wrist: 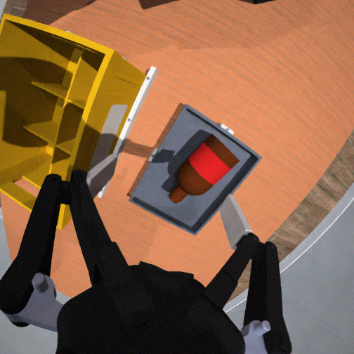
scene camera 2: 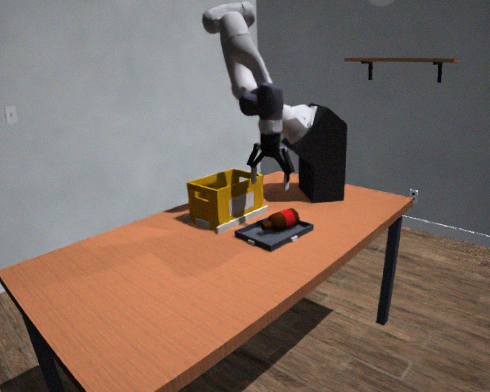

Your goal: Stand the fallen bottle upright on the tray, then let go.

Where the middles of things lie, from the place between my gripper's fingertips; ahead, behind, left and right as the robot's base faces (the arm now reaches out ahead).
Now: hand 20 mm short of the brown bottle (wrist: pixel 211 160), 60 mm to the right of it and 130 mm above it. The rest, counted from my hand: dark grey tray (wrist: pixel 191 130) 50 mm ahead, 50 mm to the left, 170 mm below; then white strip (wrist: pixel 144 88) 10 mm ahead, 120 mm to the right, 160 mm below.
